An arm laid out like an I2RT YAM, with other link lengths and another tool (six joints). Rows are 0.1 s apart.
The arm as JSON. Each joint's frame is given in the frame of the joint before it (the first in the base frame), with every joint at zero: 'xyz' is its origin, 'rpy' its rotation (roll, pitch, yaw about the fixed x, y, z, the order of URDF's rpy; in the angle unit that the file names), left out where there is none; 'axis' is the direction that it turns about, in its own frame. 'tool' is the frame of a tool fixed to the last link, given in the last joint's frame.
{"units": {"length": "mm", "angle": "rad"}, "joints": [
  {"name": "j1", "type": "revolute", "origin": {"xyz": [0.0, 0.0, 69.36], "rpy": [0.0, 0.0, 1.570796]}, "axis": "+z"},
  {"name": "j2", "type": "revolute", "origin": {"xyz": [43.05, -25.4, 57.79], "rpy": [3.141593, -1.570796, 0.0]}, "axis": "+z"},
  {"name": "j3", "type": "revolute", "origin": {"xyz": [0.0, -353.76, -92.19], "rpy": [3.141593, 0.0, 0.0]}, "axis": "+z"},
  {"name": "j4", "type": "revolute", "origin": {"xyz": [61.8, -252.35, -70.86], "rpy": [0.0, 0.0, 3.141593]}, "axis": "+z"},
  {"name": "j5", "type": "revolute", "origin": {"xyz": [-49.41, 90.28, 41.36], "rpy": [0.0, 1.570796, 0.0]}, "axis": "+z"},
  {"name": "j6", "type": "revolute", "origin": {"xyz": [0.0, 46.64, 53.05], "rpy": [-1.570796, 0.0, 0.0]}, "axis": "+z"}
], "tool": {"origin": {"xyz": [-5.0, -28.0, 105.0], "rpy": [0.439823, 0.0, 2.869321]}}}
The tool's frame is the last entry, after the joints.
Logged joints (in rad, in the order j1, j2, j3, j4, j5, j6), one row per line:
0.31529 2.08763 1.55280 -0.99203 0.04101 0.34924
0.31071 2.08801 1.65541 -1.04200 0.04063 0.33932
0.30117 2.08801 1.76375 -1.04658 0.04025 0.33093
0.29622 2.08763 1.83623 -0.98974 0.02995 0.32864
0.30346 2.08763 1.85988 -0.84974 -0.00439 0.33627
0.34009 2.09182 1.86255 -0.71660 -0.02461 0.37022
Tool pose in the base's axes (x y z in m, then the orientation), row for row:
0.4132 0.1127 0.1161 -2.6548 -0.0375 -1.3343
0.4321 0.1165 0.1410 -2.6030 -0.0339 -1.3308
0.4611 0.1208 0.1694 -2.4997 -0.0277 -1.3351
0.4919 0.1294 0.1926 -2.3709 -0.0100 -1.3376
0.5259 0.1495 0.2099 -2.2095 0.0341 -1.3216
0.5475 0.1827 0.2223 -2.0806 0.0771 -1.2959
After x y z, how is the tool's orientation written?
As angles about the fixed x, y, z axes (roll, pitch, yaw), in radians.
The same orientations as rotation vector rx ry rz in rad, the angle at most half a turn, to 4 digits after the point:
-2.1643 1.6884 -0.4622
-2.1282 1.6542 -0.4952
-2.0473 1.5986 -0.5628
-1.9407 1.5273 -0.6308
-1.8023 1.4261 -0.6785
-1.6906 1.3409 -0.6974

